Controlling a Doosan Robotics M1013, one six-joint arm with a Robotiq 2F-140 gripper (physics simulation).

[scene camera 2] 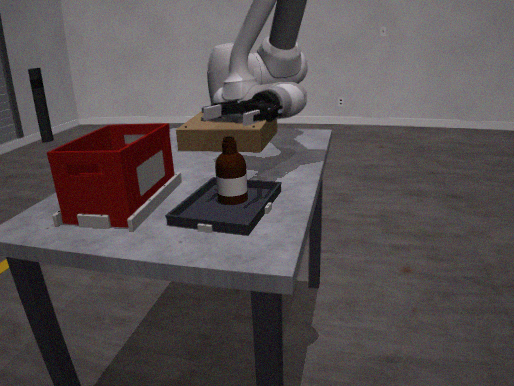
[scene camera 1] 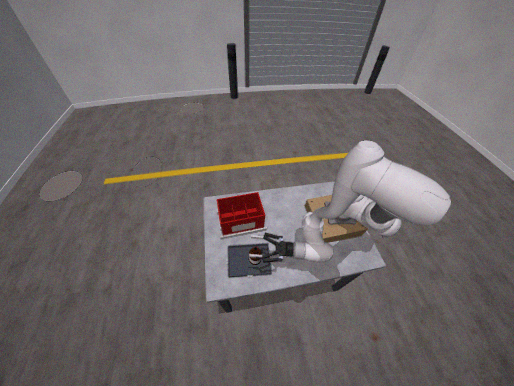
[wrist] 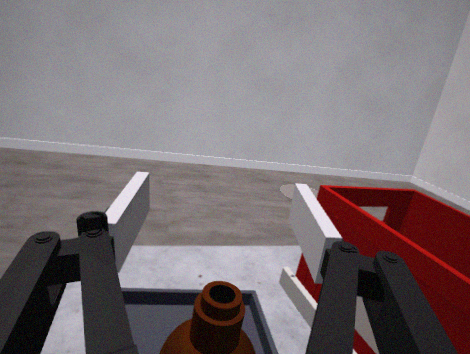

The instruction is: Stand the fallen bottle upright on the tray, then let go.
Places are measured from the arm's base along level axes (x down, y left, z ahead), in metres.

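Pixels of known places: gripper, between the fingertips: (scene camera 2: 224,117) (scene camera 1: 250,245) (wrist: 221,196).
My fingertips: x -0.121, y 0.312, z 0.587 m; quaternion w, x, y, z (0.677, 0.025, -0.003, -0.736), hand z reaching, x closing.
Note:
For each thing: its middle in the pictures, then the offset to it from my fingertips. Level surfaces: height alone.
- brown bottle, middle of its body: (scene camera 2: 230,169) (scene camera 1: 255,254) dx +0.132, dy -0.008, dz -0.029 m
- red crate, middle of its body: (wrist: 429,298) (scene camera 2: 118,170) (scene camera 1: 240,214) dx +0.127, dy -0.273, dz +0.077 m
- grey table, height of its surface: dx +0.215 m
A brown bottle (scene camera 1: 255,249) (scene camera 2: 231,167) (wrist: 216,327) with a white label stands upright on the dark tray (scene camera 1: 237,260) (scene camera 2: 200,211) (wrist: 150,315). Its base rests inside the low rim. My gripper (scene camera 1: 258,246) (scene camera 2: 231,115) (wrist: 221,196) is open, with nothing between its fingers. In scene camera 2 it is above the level of the bottle's top and apart from it. In the wrist view the bottle's neck and shoulder show low in the picture, below the white finger pads; its lower part is cut off there.
A red crate (scene camera 1: 257,224) (scene camera 2: 90,187) (wrist: 390,250) stands beside the tray, with pale strips along its base. A wooden box (scene camera 1: 345,233) (scene camera 2: 220,138) lies farther back on the grey table (scene camera 1: 217,287) (scene camera 2: 165,250), under the arm. Small pale blocks sit at the tray's edges.

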